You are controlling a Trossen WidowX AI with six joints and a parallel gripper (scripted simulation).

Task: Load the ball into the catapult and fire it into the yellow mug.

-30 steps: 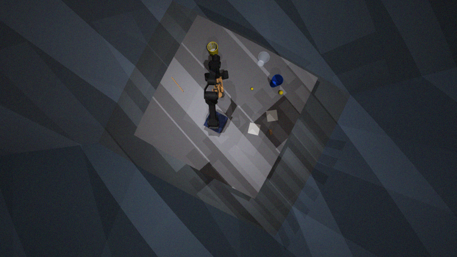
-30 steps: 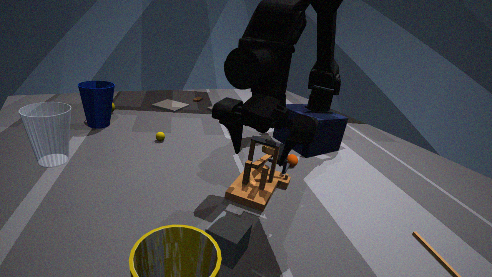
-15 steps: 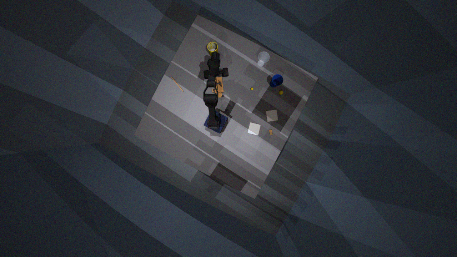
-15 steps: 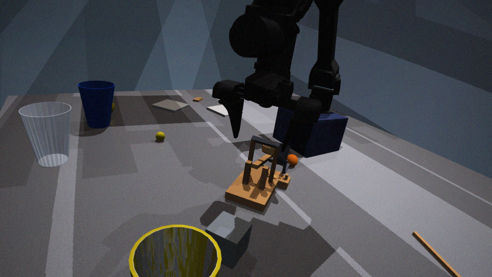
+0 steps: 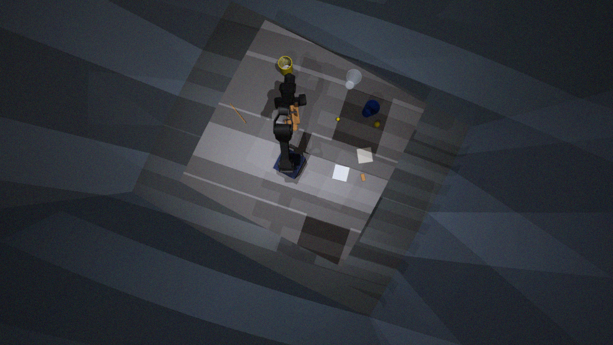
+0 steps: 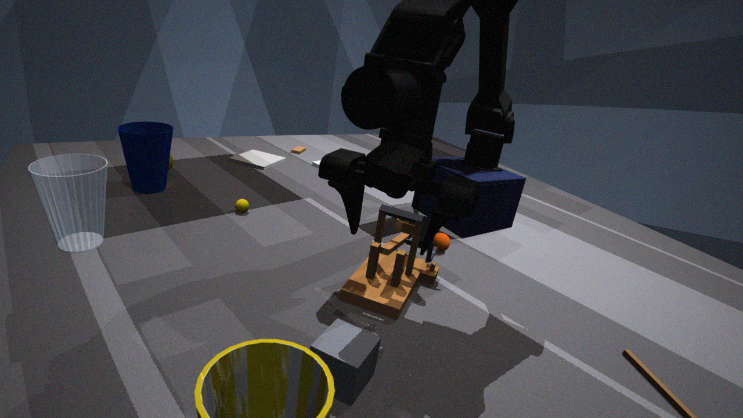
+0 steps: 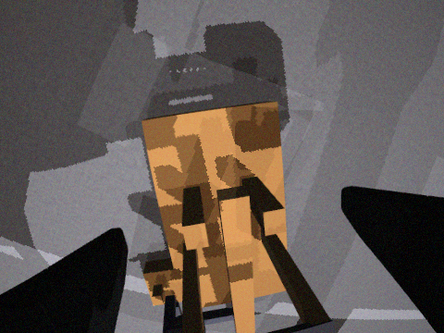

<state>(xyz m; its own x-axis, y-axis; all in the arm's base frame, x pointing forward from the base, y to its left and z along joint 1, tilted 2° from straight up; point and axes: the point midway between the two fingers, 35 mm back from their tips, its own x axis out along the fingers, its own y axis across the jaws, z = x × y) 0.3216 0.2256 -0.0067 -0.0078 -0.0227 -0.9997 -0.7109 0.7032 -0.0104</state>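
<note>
My gripper tip is 160 mm past the orange ball, 100 mm to the left of it and 60 mm above it. The rest, counted from my gripper tip: grey cube: 100 mm ahead, 120 mm to the left, 60 mm below; then wooden catapult: 60 mm behind, 40 mm to the right, 30 mm below; then yellow mug: 190 mm ahead, 200 mm to the left, 50 mm below.
</note>
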